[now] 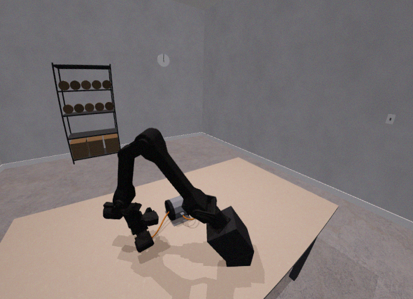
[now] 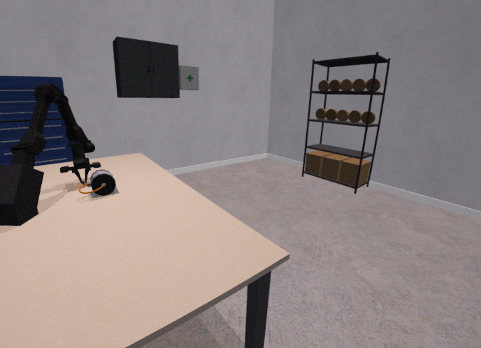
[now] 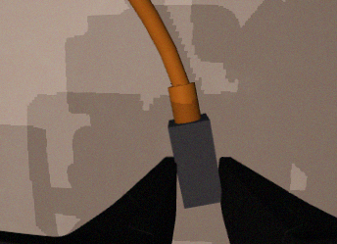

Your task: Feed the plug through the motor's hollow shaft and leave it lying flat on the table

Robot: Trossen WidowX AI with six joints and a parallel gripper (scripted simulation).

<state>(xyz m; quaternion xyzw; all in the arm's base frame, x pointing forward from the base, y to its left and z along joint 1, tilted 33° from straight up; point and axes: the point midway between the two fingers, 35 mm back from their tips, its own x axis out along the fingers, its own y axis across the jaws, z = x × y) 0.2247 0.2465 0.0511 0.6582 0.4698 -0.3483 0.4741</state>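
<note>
My hand is 1 cm to the left of the dark grey plug and 3 cm above it.
</note>
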